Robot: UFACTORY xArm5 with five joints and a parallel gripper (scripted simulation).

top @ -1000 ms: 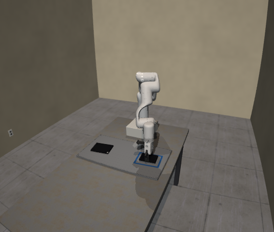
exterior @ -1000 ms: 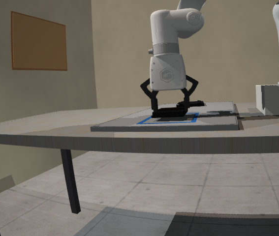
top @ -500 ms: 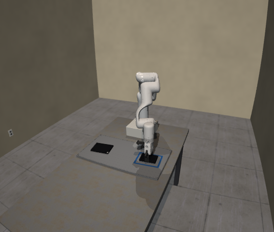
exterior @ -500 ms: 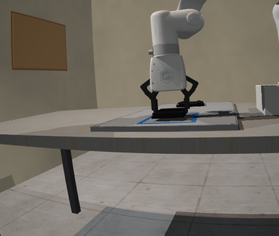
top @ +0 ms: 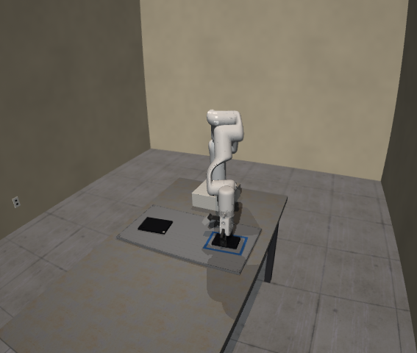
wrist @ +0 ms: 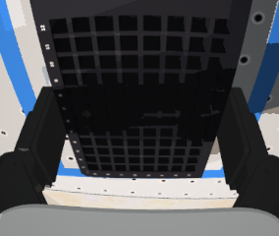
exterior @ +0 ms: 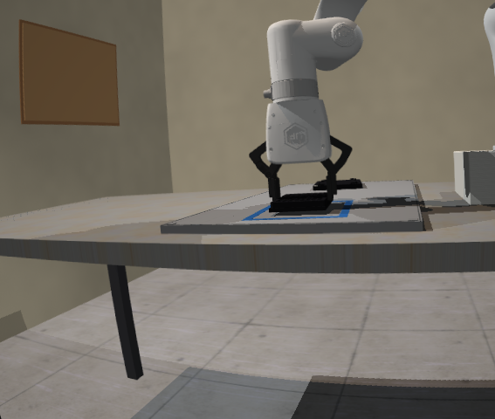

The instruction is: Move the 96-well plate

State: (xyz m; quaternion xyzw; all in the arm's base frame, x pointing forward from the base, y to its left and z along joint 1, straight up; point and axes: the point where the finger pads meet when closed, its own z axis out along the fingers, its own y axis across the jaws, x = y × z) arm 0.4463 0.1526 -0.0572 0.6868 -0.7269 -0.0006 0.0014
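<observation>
Now: the black 96-well plate 10 mm below my hand. From my hand the other things lie so: black plate nest N1: 410 mm to the right, 50 mm behind, 20 mm below.
</observation>
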